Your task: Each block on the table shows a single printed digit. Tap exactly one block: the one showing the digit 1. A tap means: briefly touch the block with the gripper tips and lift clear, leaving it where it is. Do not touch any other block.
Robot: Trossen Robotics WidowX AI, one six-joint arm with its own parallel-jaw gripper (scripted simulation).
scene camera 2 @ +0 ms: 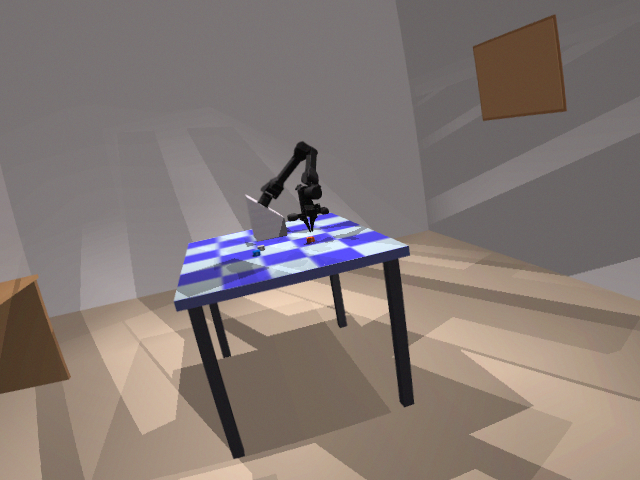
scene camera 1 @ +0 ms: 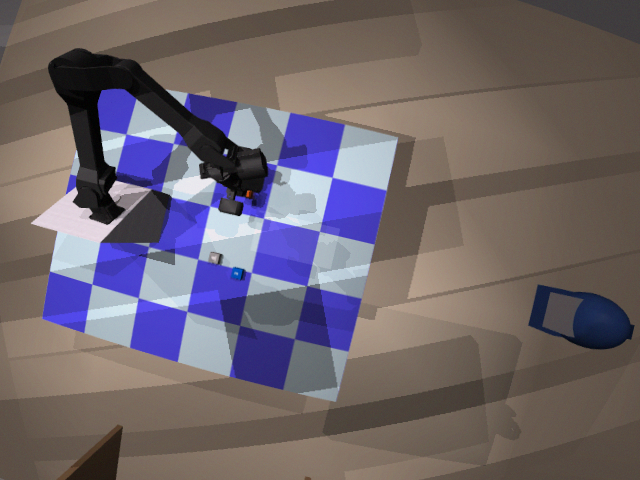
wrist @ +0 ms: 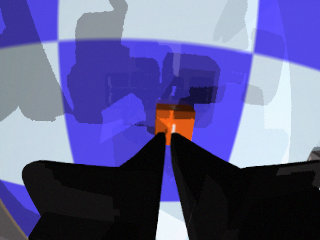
Note:
My gripper is shut, holding nothing. I also see an orange block.
My gripper also shows in the wrist view.

